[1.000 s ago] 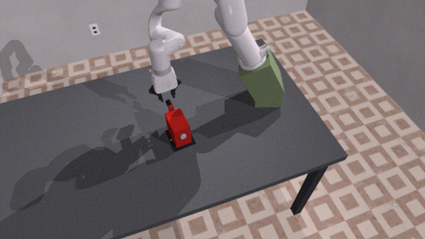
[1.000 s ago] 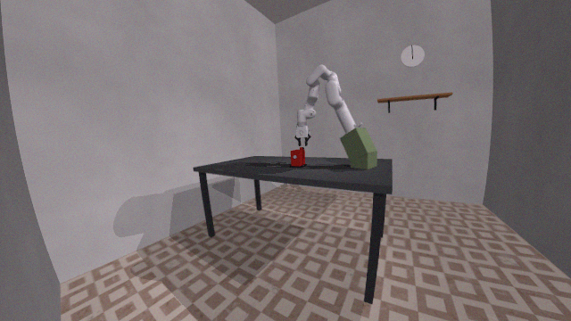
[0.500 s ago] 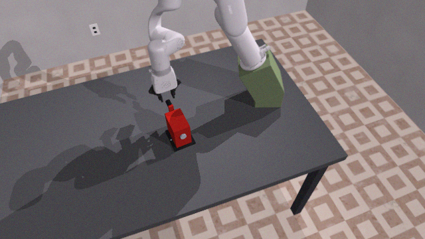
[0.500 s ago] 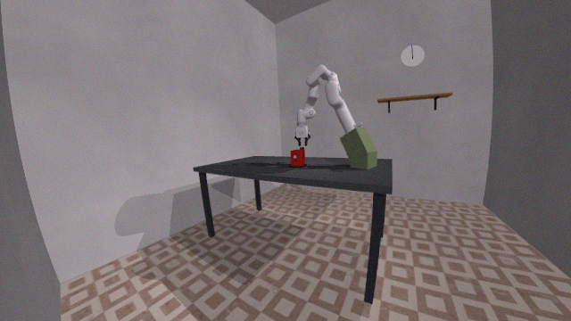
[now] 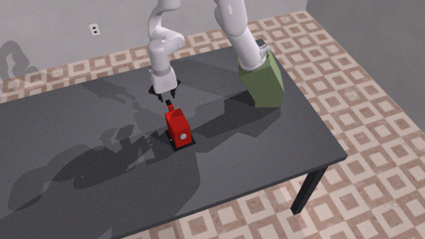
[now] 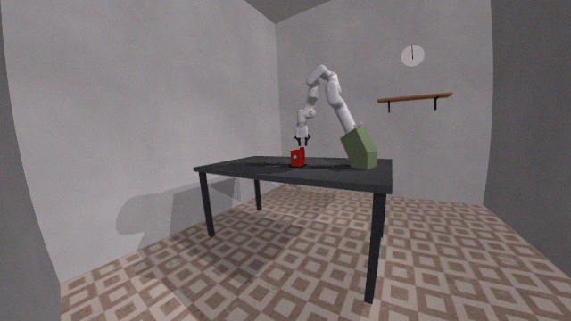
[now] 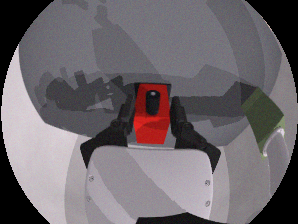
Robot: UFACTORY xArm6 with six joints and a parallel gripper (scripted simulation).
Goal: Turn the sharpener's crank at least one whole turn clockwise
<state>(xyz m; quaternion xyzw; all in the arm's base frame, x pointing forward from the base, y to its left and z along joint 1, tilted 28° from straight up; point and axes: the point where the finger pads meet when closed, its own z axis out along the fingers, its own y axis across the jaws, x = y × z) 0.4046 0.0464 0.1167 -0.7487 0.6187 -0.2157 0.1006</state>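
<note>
Now: hand 20 mm to the right of the black knob and 40 mm above it.
</note>
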